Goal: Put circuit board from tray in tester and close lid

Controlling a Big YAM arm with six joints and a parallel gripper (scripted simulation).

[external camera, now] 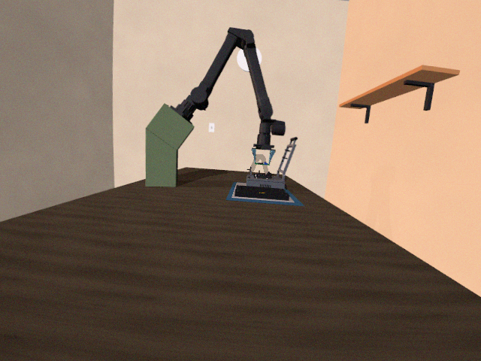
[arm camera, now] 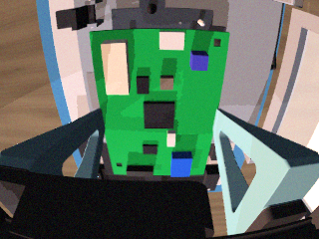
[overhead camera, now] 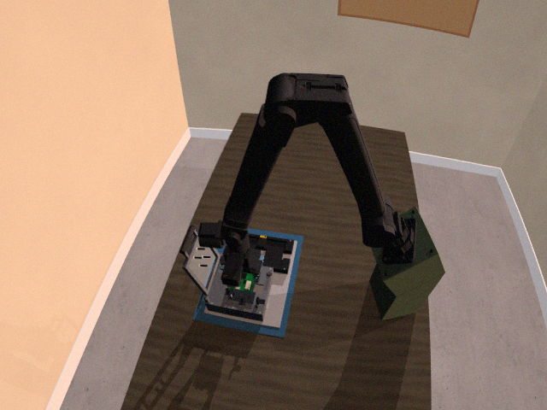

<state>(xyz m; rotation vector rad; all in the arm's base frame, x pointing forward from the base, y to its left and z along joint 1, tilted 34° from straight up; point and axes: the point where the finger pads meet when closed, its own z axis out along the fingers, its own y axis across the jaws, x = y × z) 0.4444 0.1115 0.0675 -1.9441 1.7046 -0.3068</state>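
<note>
My hand is right at the green circuit board. The rest, counted from my hand: black latch hook: 7 cm behind, 5 cm to the left, 5 cm below; tester lid: 12 cm ahead, 5 cm above, 3 cm to the left.
</note>
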